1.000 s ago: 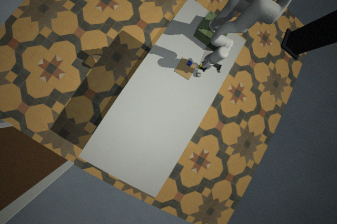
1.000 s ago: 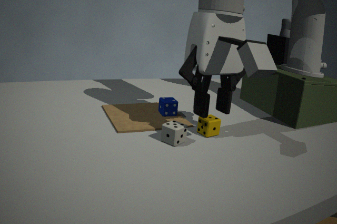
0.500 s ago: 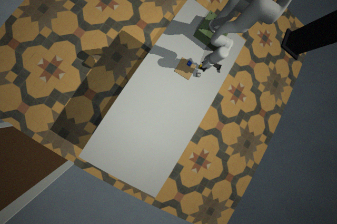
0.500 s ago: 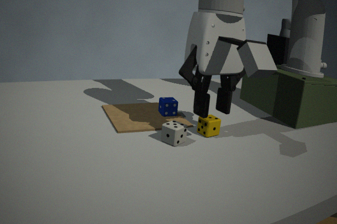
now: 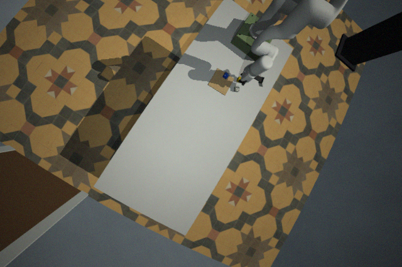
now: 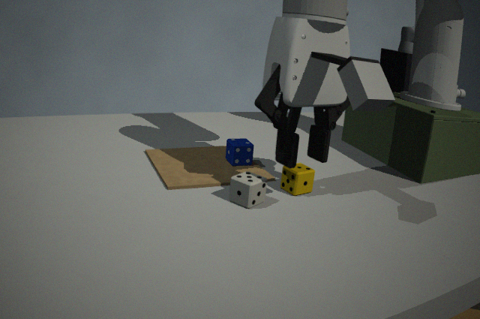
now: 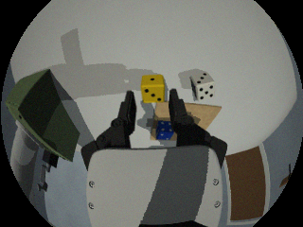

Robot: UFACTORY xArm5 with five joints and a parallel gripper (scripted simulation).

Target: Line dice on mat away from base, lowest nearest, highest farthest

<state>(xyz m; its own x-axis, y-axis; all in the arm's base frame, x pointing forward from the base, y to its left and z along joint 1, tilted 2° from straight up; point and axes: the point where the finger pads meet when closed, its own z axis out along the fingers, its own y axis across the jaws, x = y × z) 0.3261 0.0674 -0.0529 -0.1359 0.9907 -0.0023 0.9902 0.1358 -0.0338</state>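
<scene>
Now: hand 40 mm above the yellow die. From my hand the other things lie so: white die 70 mm ahead, 10 mm to the left, 40 mm below; then blue die 30 mm ahead, 100 mm to the right, 40 mm below; then tan mat 80 mm ahead, 110 mm to the right, 50 mm below.
</scene>
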